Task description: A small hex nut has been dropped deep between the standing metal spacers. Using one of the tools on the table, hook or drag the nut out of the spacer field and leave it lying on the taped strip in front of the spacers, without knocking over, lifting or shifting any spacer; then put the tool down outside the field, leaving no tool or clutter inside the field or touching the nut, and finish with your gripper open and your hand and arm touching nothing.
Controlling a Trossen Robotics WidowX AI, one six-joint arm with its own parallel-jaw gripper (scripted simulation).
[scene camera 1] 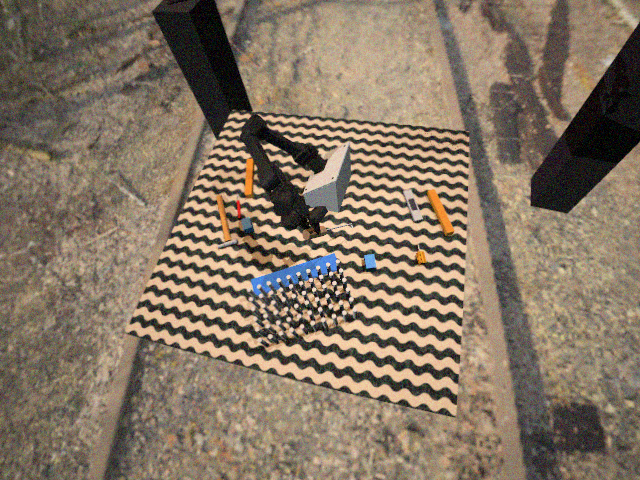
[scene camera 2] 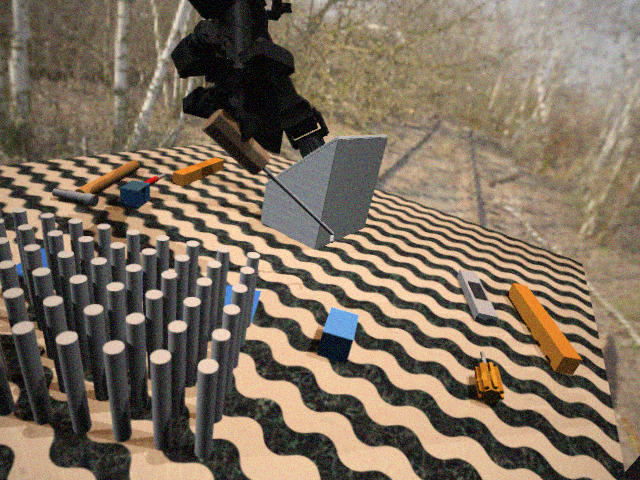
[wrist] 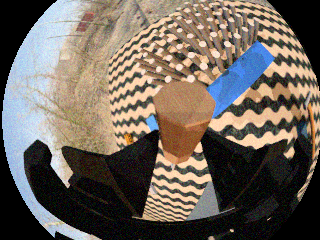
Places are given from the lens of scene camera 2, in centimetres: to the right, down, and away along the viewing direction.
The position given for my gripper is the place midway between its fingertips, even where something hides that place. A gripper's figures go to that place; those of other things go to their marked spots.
my gripper [scene camera 2: 237, 143]: -11, -13, 49
hook tool [scene camera 2: 220, 127]: -12, -14, 46
grey flat bar [scene camera 2: 483, 311]: 28, 12, 63
small orange screwdriver [scene camera 2: 488, 383]: 21, 18, 46
The marked spots on the grey flat bar and the small orange screwdriver are 20 cm apart.
